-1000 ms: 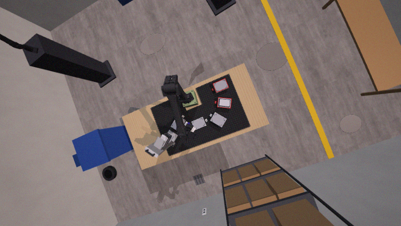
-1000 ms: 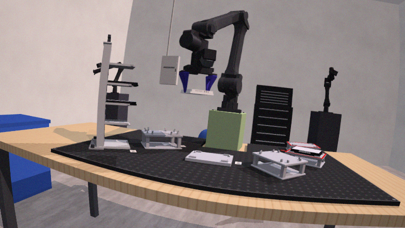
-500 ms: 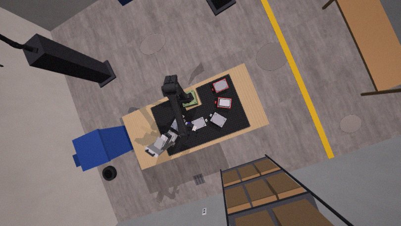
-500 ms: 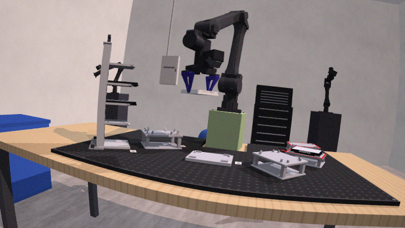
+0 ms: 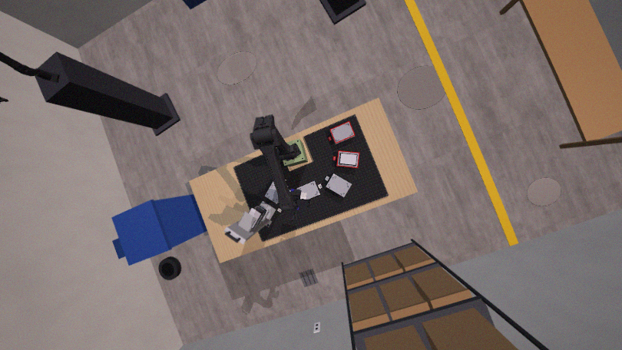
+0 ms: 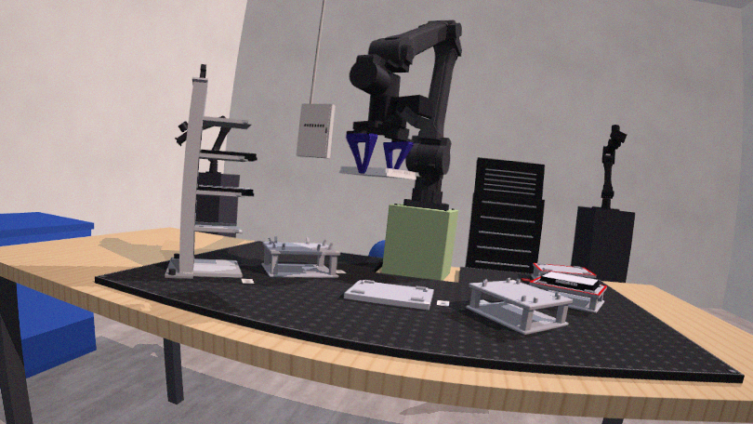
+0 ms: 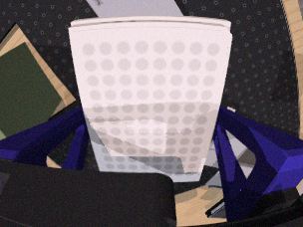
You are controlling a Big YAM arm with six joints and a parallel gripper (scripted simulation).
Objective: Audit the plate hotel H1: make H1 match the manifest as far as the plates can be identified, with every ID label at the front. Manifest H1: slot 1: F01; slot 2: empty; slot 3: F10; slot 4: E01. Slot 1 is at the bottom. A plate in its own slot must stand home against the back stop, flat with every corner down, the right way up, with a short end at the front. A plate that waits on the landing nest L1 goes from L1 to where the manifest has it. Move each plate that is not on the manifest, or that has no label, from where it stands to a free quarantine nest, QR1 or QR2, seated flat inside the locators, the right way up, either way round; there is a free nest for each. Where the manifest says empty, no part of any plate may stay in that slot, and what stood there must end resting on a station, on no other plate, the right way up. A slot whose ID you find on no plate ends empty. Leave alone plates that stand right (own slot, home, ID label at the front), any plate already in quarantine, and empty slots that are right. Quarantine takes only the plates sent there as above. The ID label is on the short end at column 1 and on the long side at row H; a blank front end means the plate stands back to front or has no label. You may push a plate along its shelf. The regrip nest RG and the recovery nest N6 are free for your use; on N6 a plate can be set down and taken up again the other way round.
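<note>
The flat grey nest is 24 cm below my hand, 5 cm to the left of it and 1 cm ahead of it. Round my hand: white well plate: right at my hand; then A1 corner mark: 23 cm below, 12 cm to the left, 7 cm ahead; then regrip nest RG: 19 cm below, 18 cm to the right, 12 cm behind.
</note>
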